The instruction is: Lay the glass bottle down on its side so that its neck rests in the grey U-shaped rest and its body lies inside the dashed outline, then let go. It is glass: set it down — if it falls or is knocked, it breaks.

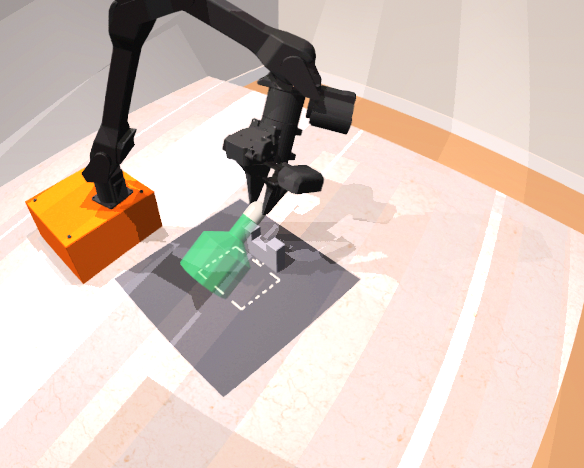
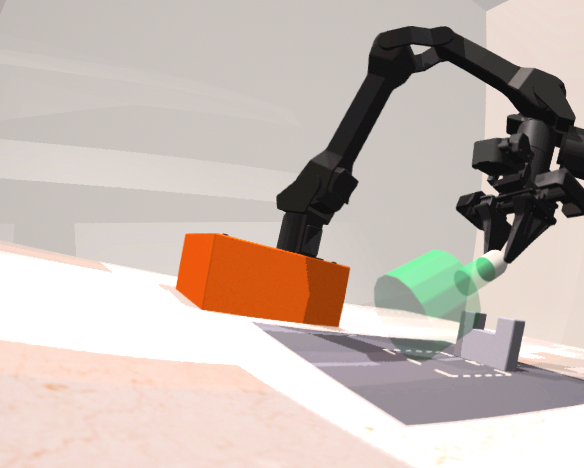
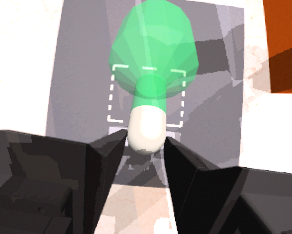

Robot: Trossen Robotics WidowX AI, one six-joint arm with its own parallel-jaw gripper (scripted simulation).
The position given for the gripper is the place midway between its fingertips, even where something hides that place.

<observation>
In view: the gripper (image 2: 496,262), a green glass bottle (image 1: 218,260) and a dark grey mat (image 1: 225,345).
The gripper also shows in image 1 (image 1: 258,209) and in image 3 (image 3: 145,138). The dark grey mat is seen too in image 2 (image 2: 414,394) and in image 3 (image 3: 212,113).
</observation>
